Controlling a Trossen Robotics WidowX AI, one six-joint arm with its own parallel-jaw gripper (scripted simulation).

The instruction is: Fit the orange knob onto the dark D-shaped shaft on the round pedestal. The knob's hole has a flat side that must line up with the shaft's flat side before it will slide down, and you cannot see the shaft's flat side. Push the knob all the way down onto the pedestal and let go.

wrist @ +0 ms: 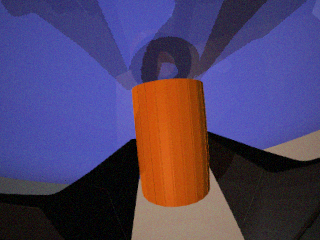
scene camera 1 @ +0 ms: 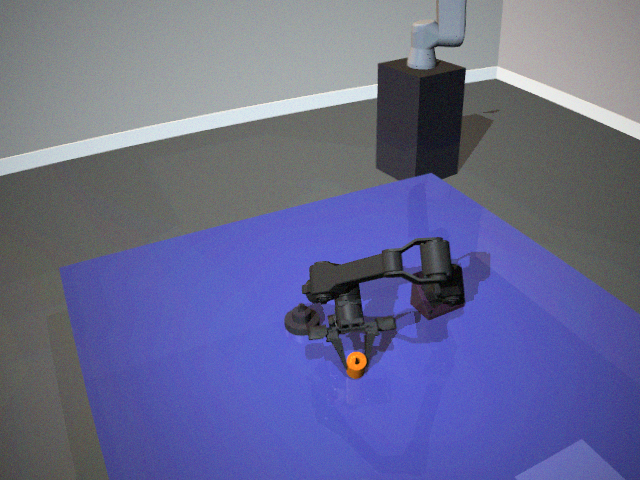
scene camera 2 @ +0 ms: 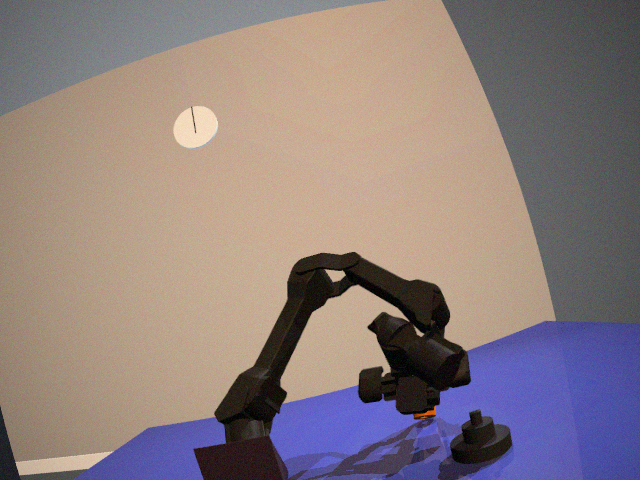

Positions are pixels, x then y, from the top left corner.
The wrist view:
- my gripper: 170, 142
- orange knob: 171, 125
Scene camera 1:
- my gripper: 356, 368
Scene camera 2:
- my gripper: 424, 400
